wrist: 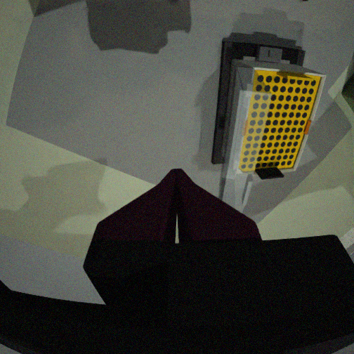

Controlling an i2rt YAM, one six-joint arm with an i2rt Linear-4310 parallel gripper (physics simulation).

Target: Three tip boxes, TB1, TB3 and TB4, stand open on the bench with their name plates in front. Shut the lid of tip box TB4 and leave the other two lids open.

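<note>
Tip box TB4 (282, 120) is at the upper right of the wrist view, with a yellow tip rack full of dark round holes and a white rim. Its name plate does not show in this view. Its translucent grey lid (245, 115) stands up along the left long side and leans partly over the left columns of the rack; it is not flat on the box. My gripper (176, 177) is shut and empty, its dark red fingertips together, to the lower left of the box and lid in the picture. Whether a fingertip touches the lid cannot be told. TB1 and TB3 do not show.
A dark frame (218, 105) shows along the left and far sides of the box, and a small black tab (269, 173) juts from its near end. A dark green object (350, 90) is cut off at the right edge. Grey shadows lie on the bench at the top and left.
</note>
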